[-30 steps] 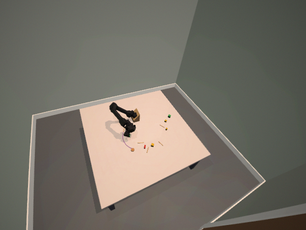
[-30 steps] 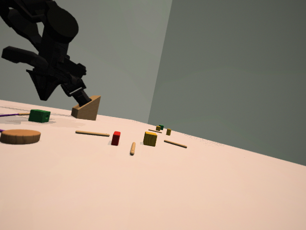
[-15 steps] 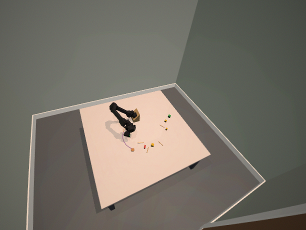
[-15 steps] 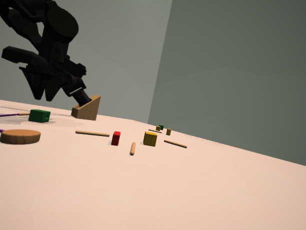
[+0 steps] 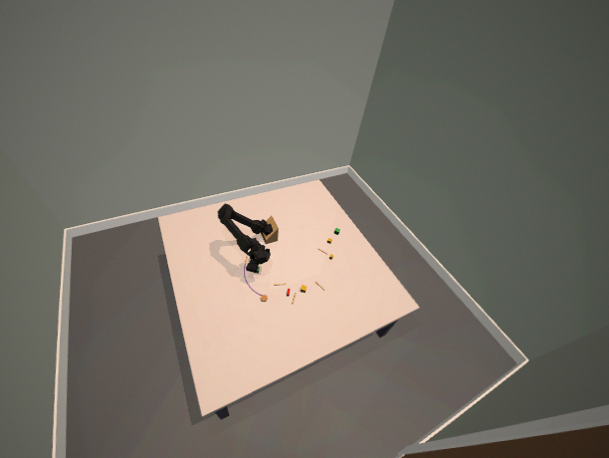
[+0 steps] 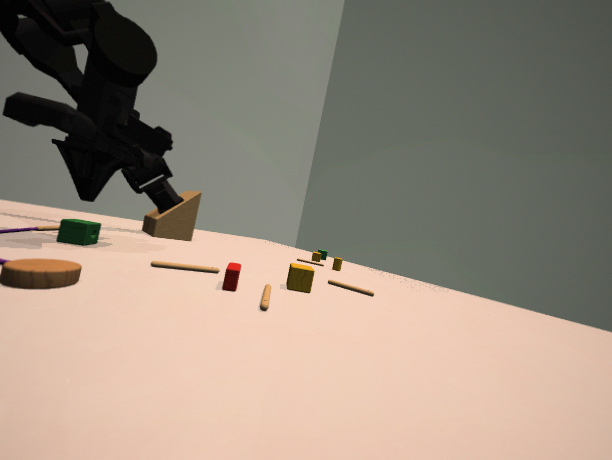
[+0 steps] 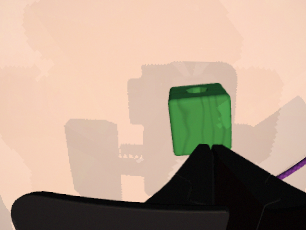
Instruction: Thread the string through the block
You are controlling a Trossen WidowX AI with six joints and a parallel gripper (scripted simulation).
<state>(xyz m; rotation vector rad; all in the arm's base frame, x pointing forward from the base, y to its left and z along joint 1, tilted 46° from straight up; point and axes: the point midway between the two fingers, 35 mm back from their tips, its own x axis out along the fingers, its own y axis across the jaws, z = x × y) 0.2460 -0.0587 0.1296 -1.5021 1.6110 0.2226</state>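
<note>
Right now the green block is 40 mm below my gripper tip. Also, from my gripper tip: red block (200 mm ahead, 150 mm to the left, 50 mm below); thin wooden stick (100 mm behind, 50 mm to the right, 60 mm below); round wooden button (200 mm ahead, 50 mm below).
</note>
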